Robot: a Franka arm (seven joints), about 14 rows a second.
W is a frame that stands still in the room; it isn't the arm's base.
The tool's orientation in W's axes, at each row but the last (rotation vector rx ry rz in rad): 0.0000, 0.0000, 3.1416; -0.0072, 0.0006, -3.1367; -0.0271, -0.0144, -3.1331; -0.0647, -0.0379, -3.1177; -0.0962, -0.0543, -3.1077; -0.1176, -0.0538, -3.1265; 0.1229, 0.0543, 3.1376; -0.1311, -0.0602, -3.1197; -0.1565, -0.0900, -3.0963
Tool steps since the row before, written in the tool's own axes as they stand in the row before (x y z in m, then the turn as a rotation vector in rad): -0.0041, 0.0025, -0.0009, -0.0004, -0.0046, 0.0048; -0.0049, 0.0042, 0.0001, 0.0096, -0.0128, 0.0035; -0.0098, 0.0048, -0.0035, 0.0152, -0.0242, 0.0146; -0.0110, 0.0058, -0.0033, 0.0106, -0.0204, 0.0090; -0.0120, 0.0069, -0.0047, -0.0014, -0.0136, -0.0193; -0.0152, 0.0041, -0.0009, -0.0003, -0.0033, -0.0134; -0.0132, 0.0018, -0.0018, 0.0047, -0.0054, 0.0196; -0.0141, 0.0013, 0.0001, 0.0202, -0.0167, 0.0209; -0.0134, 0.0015, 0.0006, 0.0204, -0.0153, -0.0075
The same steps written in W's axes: 0.0041, -0.0025, -0.0009, 0.0004, 0.0046, 0.0048; 0.0049, -0.0042, 0.0001, -0.0096, 0.0128, 0.0035; 0.0098, -0.0048, -0.0036, -0.0151, 0.0242, 0.0146; 0.0110, -0.0056, -0.0036, -0.0107, 0.0204, 0.0089; 0.0119, -0.0067, -0.0052, -0.0002, 0.0129, -0.0198; 0.0151, -0.0040, -0.0019, -0.0007, 0.0028, -0.0135; 0.0130, -0.0019, -0.0028, -0.0032, 0.0061, 0.0197; 0.0141, -0.0011, -0.0010, -0.0187, 0.0172, 0.0219; 0.0134, -0.0010, -0.0007, -0.0217, 0.0141, -0.0062
